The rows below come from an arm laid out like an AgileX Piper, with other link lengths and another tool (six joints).
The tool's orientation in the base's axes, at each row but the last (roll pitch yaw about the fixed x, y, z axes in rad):
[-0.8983, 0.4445, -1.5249]
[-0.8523, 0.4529, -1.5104]
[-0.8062, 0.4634, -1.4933]
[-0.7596, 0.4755, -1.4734]
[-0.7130, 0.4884, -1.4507]
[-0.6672, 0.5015, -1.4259]
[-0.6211, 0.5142, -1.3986]
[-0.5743, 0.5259, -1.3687]
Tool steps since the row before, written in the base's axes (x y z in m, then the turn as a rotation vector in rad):
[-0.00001, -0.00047, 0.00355, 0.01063, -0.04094, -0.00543]
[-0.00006, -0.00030, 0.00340, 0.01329, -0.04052, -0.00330]
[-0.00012, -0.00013, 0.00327, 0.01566, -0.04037, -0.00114]
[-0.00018, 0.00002, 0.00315, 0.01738, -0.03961, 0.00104]
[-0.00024, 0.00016, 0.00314, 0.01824, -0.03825, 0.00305]
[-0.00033, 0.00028, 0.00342, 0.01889, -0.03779, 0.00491]
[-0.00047, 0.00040, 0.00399, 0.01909, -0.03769, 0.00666]
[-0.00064, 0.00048, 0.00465, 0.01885, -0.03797, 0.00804]
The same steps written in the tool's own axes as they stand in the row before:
[-0.00110, -0.00268, 0.00210, 0.03970, -0.00464, 0.01487]
[-0.00122, -0.00245, 0.00204, 0.03853, -0.00423, 0.01807]
[-0.00135, -0.00224, 0.00197, 0.03760, -0.00399, 0.02114]
[-0.00148, -0.00205, 0.00190, 0.03608, -0.00385, 0.02358]
[-0.00164, -0.00192, 0.00189, 0.03403, -0.00386, 0.02514]
[-0.00193, -0.00198, 0.00206, 0.03282, -0.00420, 0.02672]
[-0.00238, -0.00221, 0.00241, 0.03190, -0.00490, 0.02806]
[-0.00285, -0.00247, 0.00284, 0.03141, -0.00585, 0.02900]

